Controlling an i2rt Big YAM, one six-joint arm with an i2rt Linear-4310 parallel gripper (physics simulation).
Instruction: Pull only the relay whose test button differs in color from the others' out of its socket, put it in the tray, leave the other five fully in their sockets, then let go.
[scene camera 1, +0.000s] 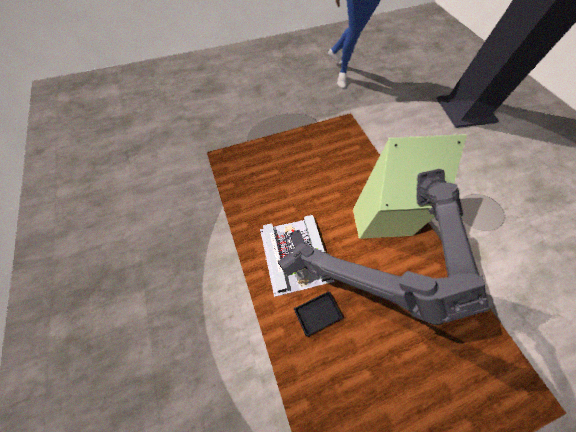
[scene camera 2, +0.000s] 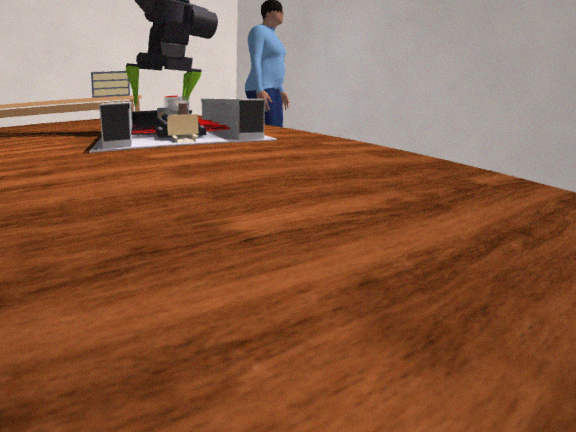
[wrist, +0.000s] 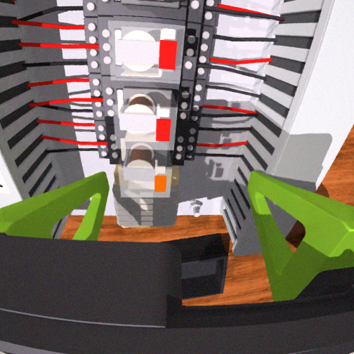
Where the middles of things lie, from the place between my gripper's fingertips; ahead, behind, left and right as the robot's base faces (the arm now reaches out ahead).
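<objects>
There is the white socket panel (scene camera 2: 142, 141), and my gripper is 5 cm above it. My gripper is also 7 cm to the left of the panel and 3 cm short of it.
</objects>
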